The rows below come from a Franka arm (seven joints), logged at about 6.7 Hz.
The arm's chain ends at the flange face. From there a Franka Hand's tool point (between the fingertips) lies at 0.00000 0.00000 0.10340 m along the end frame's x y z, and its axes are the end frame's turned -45 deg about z.
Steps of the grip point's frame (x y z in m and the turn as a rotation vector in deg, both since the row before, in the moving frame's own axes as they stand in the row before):
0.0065, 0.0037, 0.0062, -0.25, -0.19, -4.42
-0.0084, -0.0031, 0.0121, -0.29, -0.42, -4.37
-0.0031, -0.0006, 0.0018, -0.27, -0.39, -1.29
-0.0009, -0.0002, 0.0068, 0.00, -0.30, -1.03
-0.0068, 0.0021, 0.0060, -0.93, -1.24, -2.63
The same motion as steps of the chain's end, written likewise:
0.0071, -0.0025, 0.0062, -0.31, 0.04, -4.42
-0.0080, 0.0028, 0.0121, -0.50, -0.09, -4.37
-0.0025, 0.0009, 0.0018, -0.47, -0.08, -1.29
-0.0004, 0.0001, 0.0068, -0.21, -0.21, -1.03
-0.0030, 0.0035, 0.0060, -1.53, -0.22, -2.63

